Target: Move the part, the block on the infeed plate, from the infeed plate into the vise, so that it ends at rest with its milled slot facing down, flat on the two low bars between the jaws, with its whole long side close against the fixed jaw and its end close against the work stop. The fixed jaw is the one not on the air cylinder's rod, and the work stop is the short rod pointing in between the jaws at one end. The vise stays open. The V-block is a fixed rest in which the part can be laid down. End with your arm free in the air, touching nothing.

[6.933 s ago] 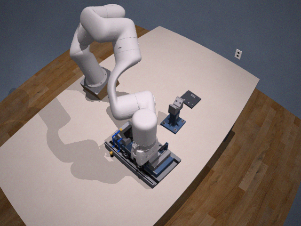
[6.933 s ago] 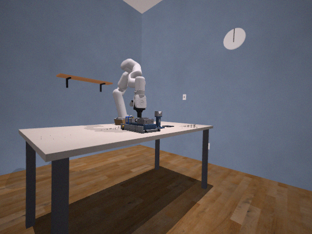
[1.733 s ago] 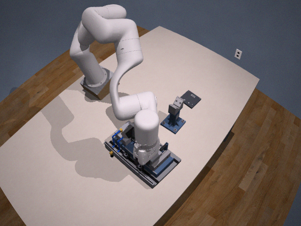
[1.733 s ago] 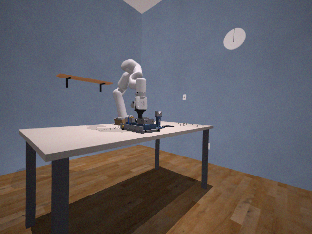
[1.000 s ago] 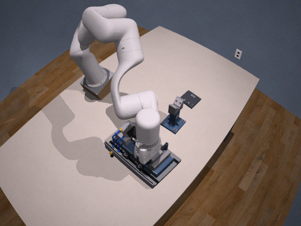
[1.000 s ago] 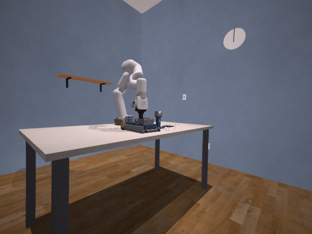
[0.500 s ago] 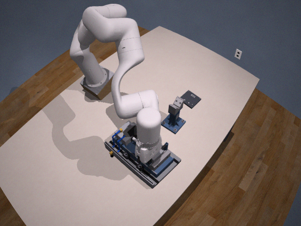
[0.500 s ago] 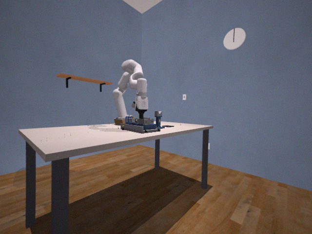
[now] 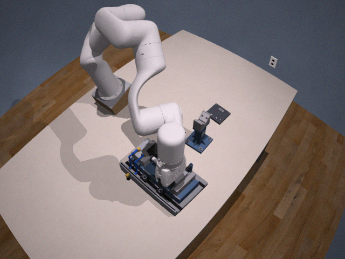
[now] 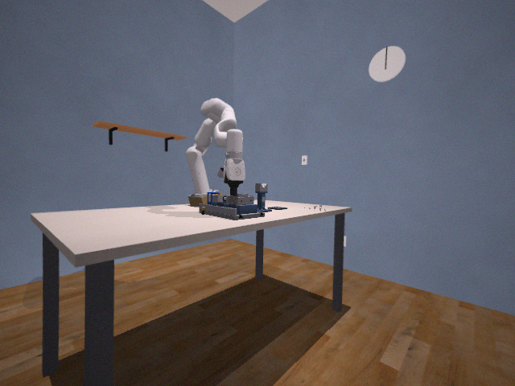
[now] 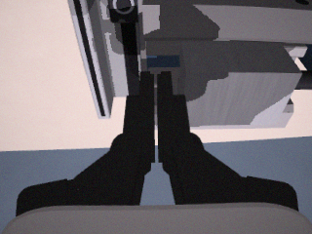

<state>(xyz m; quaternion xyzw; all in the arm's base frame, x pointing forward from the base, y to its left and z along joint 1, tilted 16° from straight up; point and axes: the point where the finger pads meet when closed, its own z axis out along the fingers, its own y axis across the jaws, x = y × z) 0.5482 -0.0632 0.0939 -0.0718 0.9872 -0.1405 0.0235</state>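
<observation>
My gripper is now 4 cm to the right of the part, 3 cm above it and 1 cm past it. From my hand the other things lie so: fixed jaw 5 cm to the left, 4 cm below, 2 cm ahead; work stop 9 cm to the left, 3 cm below, 1 cm behind; moving jaw 4 cm to the left, 4 cm below, 4 cm behind.
</observation>
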